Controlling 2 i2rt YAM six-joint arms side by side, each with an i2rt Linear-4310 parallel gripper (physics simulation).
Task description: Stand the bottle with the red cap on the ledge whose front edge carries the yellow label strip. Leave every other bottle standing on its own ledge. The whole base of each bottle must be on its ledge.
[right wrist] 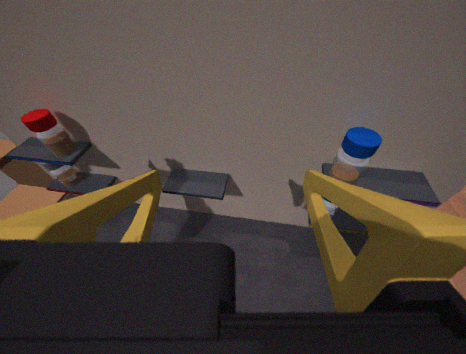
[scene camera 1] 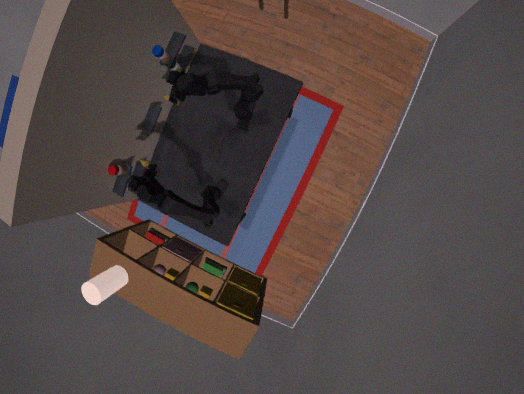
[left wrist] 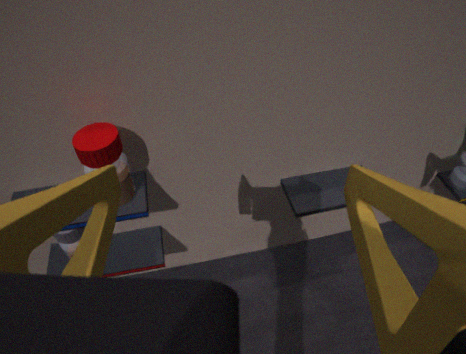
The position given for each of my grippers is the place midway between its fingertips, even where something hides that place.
In view: my left gripper (left wrist: 232, 177), my right gripper (right wrist: 232, 178), a blue-capped bottle (right wrist: 359, 144) and a purple-label ledge (right wrist: 409, 185).
The left wrist view does not show the blue-capped bottle: it is out of frame.
